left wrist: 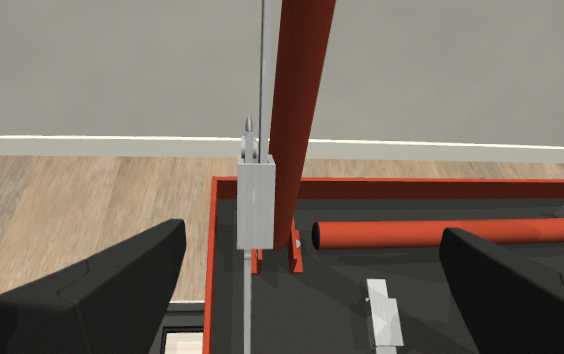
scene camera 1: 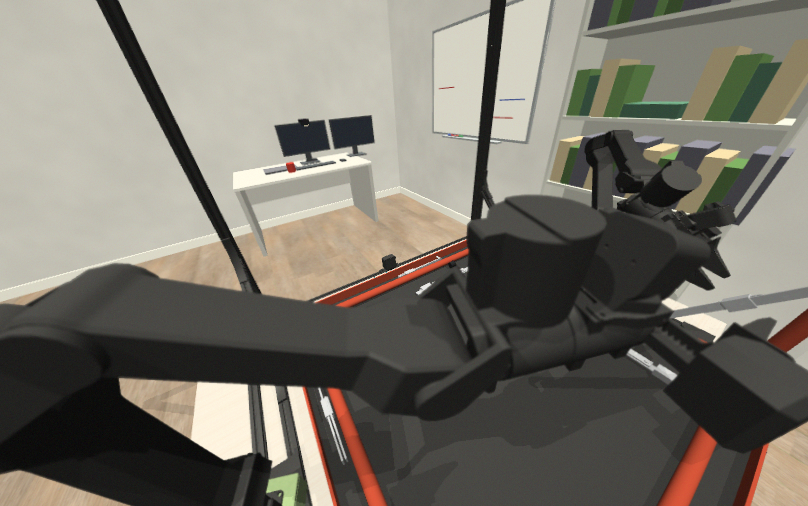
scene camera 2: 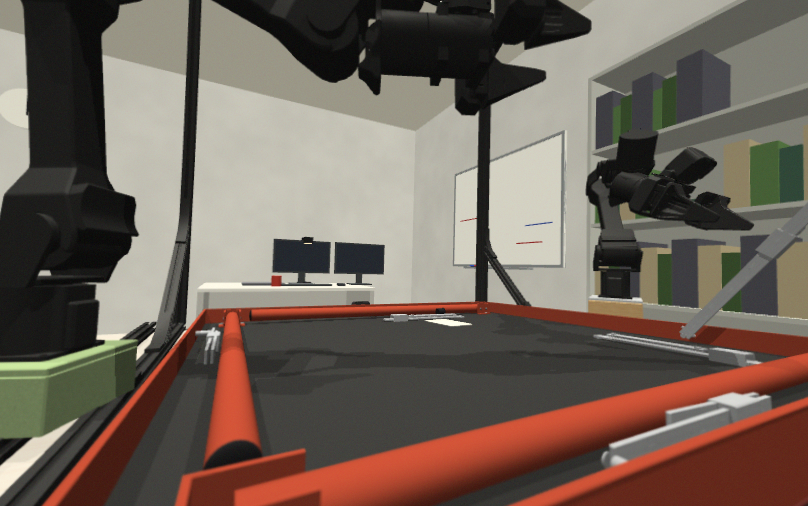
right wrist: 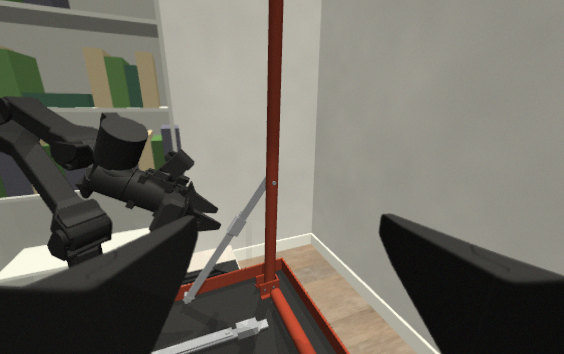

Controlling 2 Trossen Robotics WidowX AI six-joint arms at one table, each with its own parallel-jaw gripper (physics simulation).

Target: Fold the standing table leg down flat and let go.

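Pixels of known places: left gripper, between the fingertips: [left wrist: 314,237] [scene camera 1: 719,283] [scene camera 2: 735,223] [right wrist: 218,218]; right gripper, between the fingertips: [scene camera 1: 704,287] [scene camera 2: 565,54] [right wrist: 289,224]; left arm's base, origin of its link: [scene camera 2: 615,297]; right arm's base, origin of its link: [scene camera 2: 38,352].
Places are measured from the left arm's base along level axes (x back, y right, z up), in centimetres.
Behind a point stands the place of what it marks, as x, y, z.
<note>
The standing red leg [left wrist: 302,90] {-28.8, -22.9, 12.1} [right wrist: 273,140] {-30.4, -23.6, 27.7} rises upright from its corner hinge bracket. Its grey brace [scene camera 1: 739,303] {-24.7, -19.0, 10.7} [scene camera 2: 757,262] {-22.9, -17.8, 7.8} [left wrist: 255,205] {-23.7, -18.7, 11.1} [right wrist: 236,226] {-24.6, -18.9, 10.6} runs straight and slanting from the tabletop's edge to the leg. My left gripper [scene camera 1: 719,280] {-23.7, -15.4, 13.5} [scene camera 2: 739,217] {-23.7, -15.4, 13.5} [left wrist: 314,237] {-23.7, -15.4, 13.5} [right wrist: 218,218] {-23.7, -15.4, 13.5} is open and empty. In the left wrist view, leg and brace show between its fingers, beyond the tips; in the right wrist view, it is left of the leg, apart from it. My right gripper [scene camera 2: 566,51] {-53.2, 3.3, 29.4} [right wrist: 289,224] {-53.2, 3.3, 29.4} is open and empty, high above the tabletop.
The upturned dark tabletop [scene camera 1: 536,452] {-57.0, 8.8, -5.6} [scene camera 2: 357,381] {-67.0, 19.8, -5.8} has a red rim. Folded red legs [scene camera 2: 235,369] [left wrist: 390,234] {-37.2, -18.2, -2.4} [right wrist: 295,325] {-40.4, -17.0, -2.2} lie along its sides, with grey folded braces [scene camera 2: 730,355] {-33.7, -12.9, -4.3} [left wrist: 385,317] {-32.7, -13.4, -3.9} [right wrist: 247,327] {-33.0, -12.8, -3.9} beside them. Black frame posts [scene camera 1: 490,89] {17.1, 38.3, 45.6} [scene camera 2: 483,208] {17.0, 38.1, 26.5} stand behind.
</note>
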